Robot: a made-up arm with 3 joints. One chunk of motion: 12 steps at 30 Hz.
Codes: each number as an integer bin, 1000 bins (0 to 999) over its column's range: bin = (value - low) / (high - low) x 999, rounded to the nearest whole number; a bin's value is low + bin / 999 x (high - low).
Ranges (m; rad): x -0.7..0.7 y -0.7..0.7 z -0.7..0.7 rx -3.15..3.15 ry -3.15..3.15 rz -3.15..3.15
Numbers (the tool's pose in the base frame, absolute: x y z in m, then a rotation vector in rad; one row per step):
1: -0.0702 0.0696 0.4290 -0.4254 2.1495 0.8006
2: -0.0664 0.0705 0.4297 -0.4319 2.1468 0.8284
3: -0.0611 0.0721 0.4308 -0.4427 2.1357 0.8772
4: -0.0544 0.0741 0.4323 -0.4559 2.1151 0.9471
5: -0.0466 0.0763 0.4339 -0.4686 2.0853 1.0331
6: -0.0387 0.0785 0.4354 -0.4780 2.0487 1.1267
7: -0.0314 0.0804 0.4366 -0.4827 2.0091 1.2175
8: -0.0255 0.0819 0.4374 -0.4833 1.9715 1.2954
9: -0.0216 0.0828 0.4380 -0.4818 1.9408 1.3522
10: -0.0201 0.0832 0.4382 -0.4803 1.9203 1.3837
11: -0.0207 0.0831 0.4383 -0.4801 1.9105 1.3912
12: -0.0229 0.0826 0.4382 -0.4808 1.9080 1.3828
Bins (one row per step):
1: 449 549 806 432 840 626
2: 452 550 806 431 840 631
3: 456 551 807 429 838 639
4: 461 552 808 427 835 650
5: 466 554 809 425 830 663
6: 472 556 810 424 824 678
7: 477 557 811 423 818 693
8: 481 558 812 423 812 705
9: 484 559 812 423 807 714
10: 485 559 812 423 804 719
11: 485 559 812 423 802 720
12: 483 558 812 423 802 719

